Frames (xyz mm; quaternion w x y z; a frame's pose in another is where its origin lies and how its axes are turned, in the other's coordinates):
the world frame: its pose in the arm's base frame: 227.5 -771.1 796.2 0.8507 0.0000 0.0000 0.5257
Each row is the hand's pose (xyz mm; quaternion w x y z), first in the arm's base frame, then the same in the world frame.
Working: the arm's base frame: its pose in the world frame: 587.9 548.4 -796.2 0.8507 0.0000 0.0000 -0.5257

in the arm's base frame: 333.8 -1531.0 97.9 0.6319 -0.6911 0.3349 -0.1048
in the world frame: -632.1 -435.0 -698.3 0.4824 -0.4118 0.6482 -0.4213
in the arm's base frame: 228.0 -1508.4 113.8 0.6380 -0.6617 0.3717 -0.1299
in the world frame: -659.2 -330.2 -682.4 0.4745 -0.3675 0.6641 -0.4459
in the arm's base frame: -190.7 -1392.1 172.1 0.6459 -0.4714 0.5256 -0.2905
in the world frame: -742.5 96.3 -624.1 0.3967 -0.1247 0.6949 -0.5866
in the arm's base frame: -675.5 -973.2 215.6 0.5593 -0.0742 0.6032 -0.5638
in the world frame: -584.7 717.2 -580.6 0.1794 0.2540 0.5521 -0.7736
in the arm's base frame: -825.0 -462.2 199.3 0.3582 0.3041 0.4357 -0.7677
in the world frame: -194.5 1079.5 -596.9 0.0989 -0.4877 -0.2108 0.8414
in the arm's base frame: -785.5 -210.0 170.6 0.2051 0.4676 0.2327 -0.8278
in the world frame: 48.7 1157.0 -625.6 0.2607 -0.5201 0.0479 0.8120
